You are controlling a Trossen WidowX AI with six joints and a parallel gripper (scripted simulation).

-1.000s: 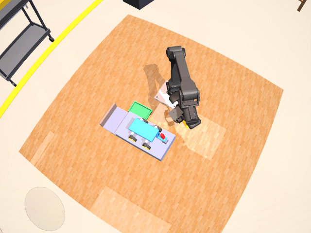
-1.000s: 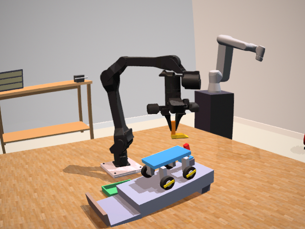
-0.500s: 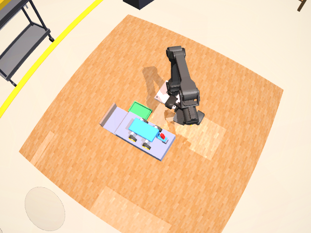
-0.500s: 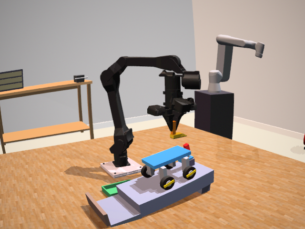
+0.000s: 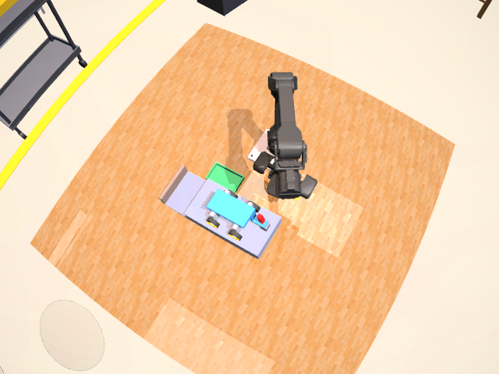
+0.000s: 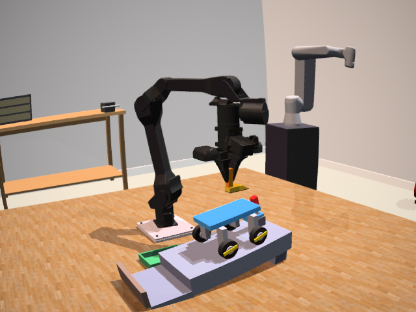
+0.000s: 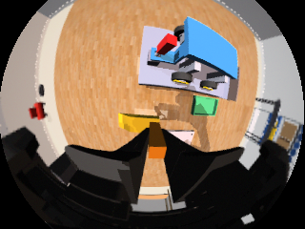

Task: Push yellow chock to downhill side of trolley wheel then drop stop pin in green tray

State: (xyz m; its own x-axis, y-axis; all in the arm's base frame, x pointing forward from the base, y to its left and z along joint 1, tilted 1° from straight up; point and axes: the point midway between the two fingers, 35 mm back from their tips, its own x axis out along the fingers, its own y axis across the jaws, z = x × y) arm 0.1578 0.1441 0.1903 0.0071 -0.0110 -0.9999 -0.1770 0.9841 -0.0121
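The red-headed stop pin is 120 mm ahead of my gripper tip, 20 mm to the left of it and 50 mm below it. The rest, counted from my gripper tip: blue-topped trolley (160 mm ahead, 70 mm to the right, 60 mm below); then grey ramp (160 mm ahead, 80 mm to the right, 130 mm below); then yellow chock (20 mm to the left, 10 mm below).
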